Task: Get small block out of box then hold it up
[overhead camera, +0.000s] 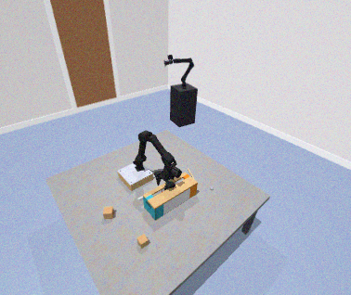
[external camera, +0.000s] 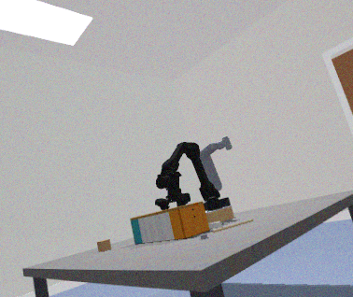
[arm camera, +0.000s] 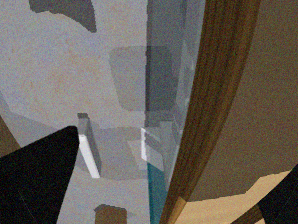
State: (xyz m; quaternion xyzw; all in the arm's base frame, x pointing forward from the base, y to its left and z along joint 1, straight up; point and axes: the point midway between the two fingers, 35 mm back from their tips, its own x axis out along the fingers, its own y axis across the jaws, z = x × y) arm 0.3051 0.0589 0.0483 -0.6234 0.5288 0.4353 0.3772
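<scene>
My gripper tip is now 40 mm to the right of the box, 30 mm short of it and 20 mm above it. The rest, counted from my gripper tip: thin stick: 330 mm to the left, 80 mm below, 80 mm behind; dark red block: 60 mm ahead, 20 mm to the right.
</scene>
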